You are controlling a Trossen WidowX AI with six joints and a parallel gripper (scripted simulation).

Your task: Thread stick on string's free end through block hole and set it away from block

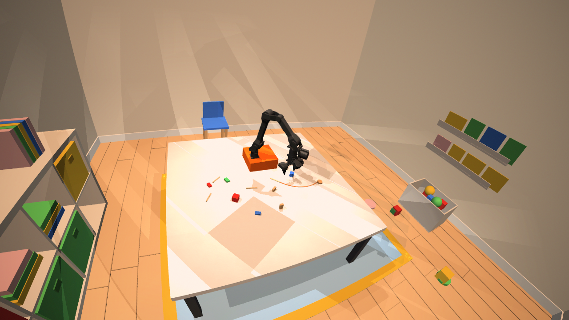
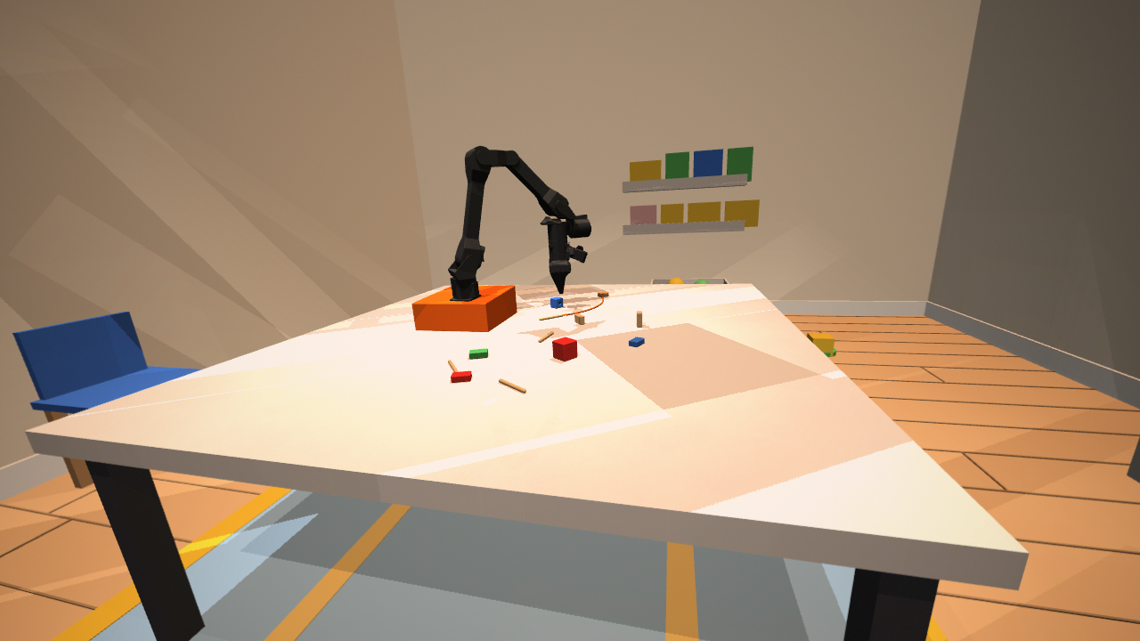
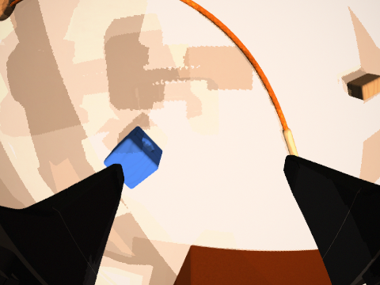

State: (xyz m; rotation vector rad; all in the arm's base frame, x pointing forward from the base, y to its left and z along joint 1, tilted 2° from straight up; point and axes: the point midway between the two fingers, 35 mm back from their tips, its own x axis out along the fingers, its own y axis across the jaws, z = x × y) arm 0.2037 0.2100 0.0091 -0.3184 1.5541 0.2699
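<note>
Right now the thin wooden stick is 1 cm ahead of my gripper tip, 9 cm to the right of it and 6 cm below it. Round my gripper tip: blue cube 3 cm behind, 4 cm to the left, 5 cm below; round wooden button 7 cm ahead, 23 cm to the left, 6 cm below; flat blue piece 28 cm ahead, 29 cm to the right, 6 cm below.
</note>
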